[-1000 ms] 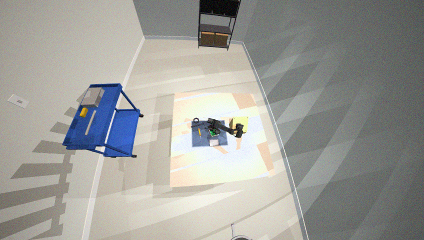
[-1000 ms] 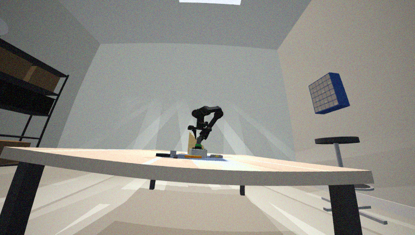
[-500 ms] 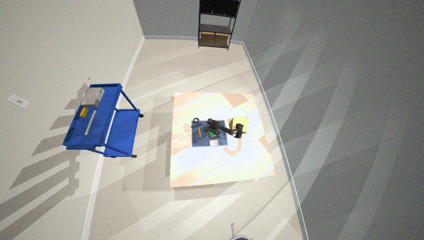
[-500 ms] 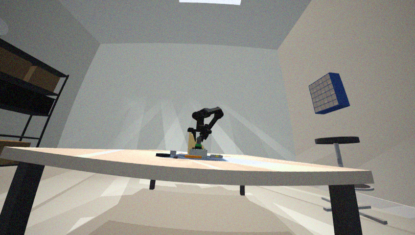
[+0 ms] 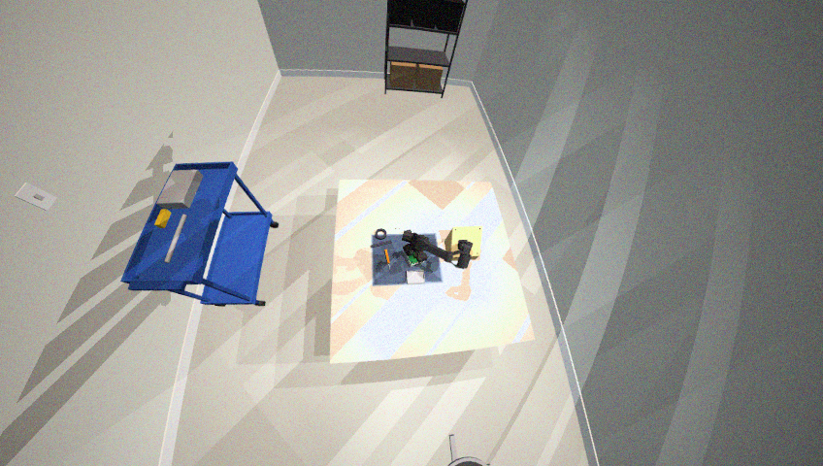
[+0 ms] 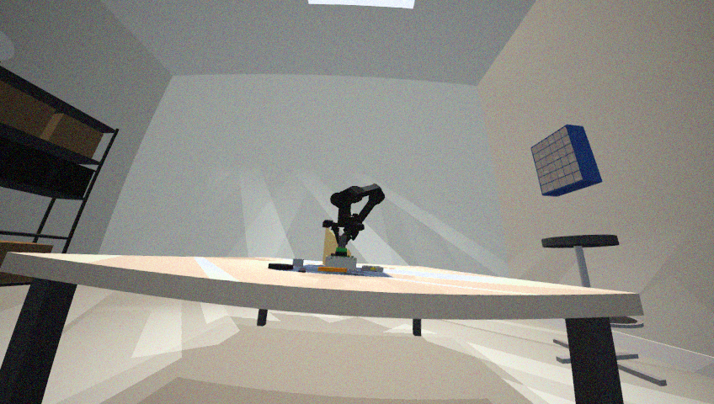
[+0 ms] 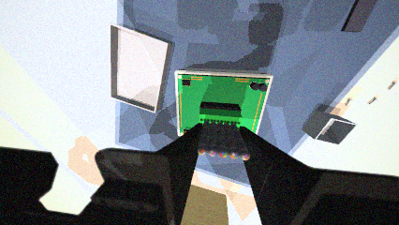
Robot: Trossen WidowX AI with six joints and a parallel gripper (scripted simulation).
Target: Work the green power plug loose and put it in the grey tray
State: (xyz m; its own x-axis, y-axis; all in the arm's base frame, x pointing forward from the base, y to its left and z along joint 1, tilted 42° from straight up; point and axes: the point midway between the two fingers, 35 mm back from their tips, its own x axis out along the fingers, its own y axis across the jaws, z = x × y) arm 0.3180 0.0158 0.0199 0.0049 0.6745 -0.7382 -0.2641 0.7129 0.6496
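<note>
My gripper tip is now 2 cm above the green power plug. Round my gripper tip: blue mat (5 cm ahead, 10 cm below); then dark bar (21 cm ahead, 11 cm to the right, 10 cm below).
</note>
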